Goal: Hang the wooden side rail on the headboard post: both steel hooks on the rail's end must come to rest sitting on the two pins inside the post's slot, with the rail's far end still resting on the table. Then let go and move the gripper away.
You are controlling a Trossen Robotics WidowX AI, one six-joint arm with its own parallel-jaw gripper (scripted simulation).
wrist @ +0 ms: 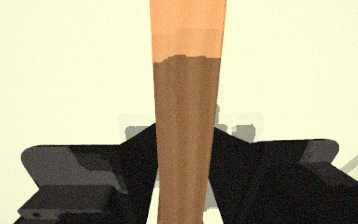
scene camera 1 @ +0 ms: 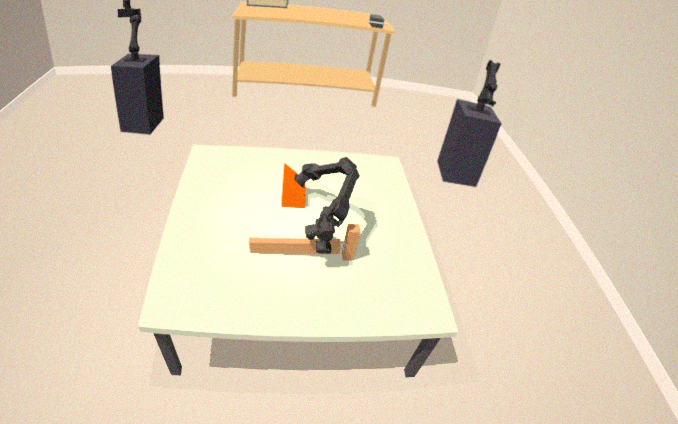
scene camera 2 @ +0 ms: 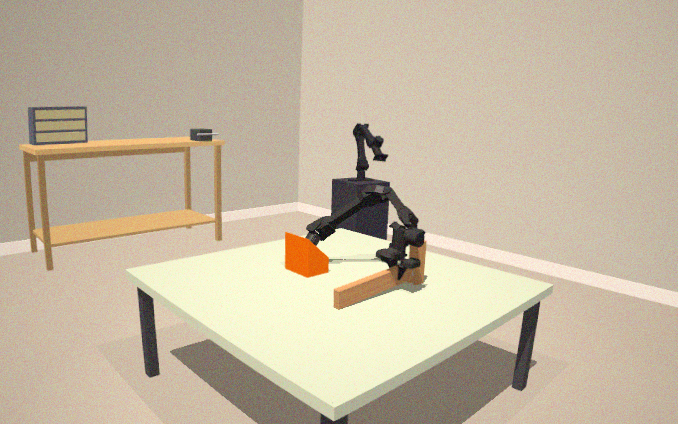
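There is a wooden side rail (scene camera 2: 349,294) here, and I see the rail (wrist: 186,50) in the wrist view as well, while scene camera 1 gives me another look at the rail (scene camera 1: 256,245). As for my gripper (scene camera 2: 395,279), it is there too, and the wrist view shows the gripper (wrist: 179,124) along with the rail.
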